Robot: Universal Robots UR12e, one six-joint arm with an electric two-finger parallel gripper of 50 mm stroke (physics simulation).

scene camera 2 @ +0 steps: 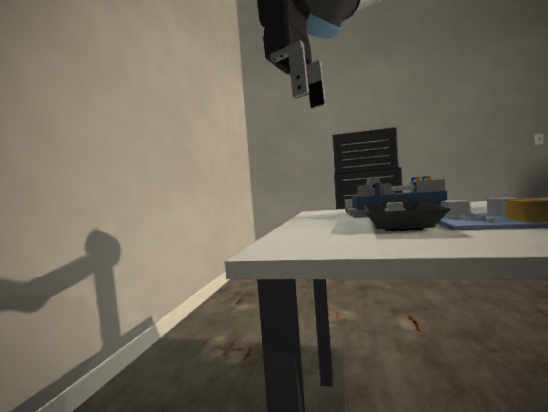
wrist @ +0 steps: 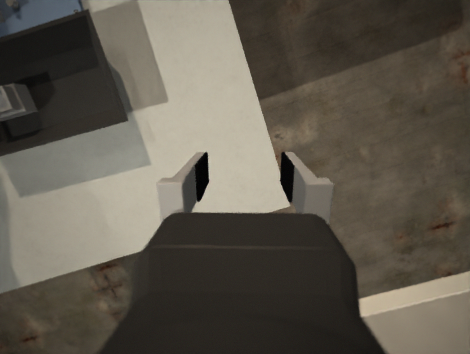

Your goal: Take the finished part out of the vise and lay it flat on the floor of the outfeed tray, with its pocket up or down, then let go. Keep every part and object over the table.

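Frame: origin at the arm's base, x ahead, y left, z up, level; metres.
Where they show: gripper, fingertip midpoint: (scene camera 2: pixel 310 101) (wrist: pixel 244 167).
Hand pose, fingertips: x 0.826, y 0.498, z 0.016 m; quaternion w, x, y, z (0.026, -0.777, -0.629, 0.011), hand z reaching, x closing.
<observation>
Things, the pixels of their top centre, and the offset from my fingertips. "pt": a spot on its surface instead. Level surfaces: height alone.
- light grey part at a spot on its surface: (wrist: pixel 14 101) pt 0.121 m back, 0.298 m right, 0.178 m down
- light grey piece at a spot on its surface: (scene camera 2: pixel 395 206) pt 0.125 m back, 0.298 m right, 0.178 m down
- blue board at a spot on its surface: (wrist: pixel 45 12) pt 0.228 m back, 0.230 m right, 0.210 m down
- yellow block at its top centre: (scene camera 2: pixel 527 200) 0.339 m back, 0.235 m right, 0.174 m down
- table at its surface level: 0.218 m down
The dark outfeed tray (scene camera 2: pixel 410 219) (wrist: pixel 75 90) stands on the table; in the wrist view part of it shows at the upper left. A light grey part (wrist: pixel 14 101) with a stepped or recessed top is inside it, cut by the left image edge; whether it lies fully flat I cannot tell. A light grey piece (scene camera 2: pixel 395 206) shows at the tray's rim in the scene view. The vise, with grey jaws on a blue base (scene camera 2: pixel 407 198), stands behind the tray; what its jaws hold is unclear. My gripper (scene camera 2: pixel 308 99) (wrist: pixel 244 167) is open and empty, high above the table's corner, apart from the tray.
A blue board (scene camera 2: pixel 480 225) (wrist: pixel 45 12) lies by the tray, with a yellow block (scene camera 2: pixel 527 210) and grey blocks (scene camera 2: pixel 457 209) on or near it. The table (scene camera 2: pixel 300 245) (wrist: pixel 200 75) ends near my gripper. A wall (scene camera 2: pixel 150 125) rises at the left; a dark cabinet (scene camera 2: pixel 367 162) stands behind.
</observation>
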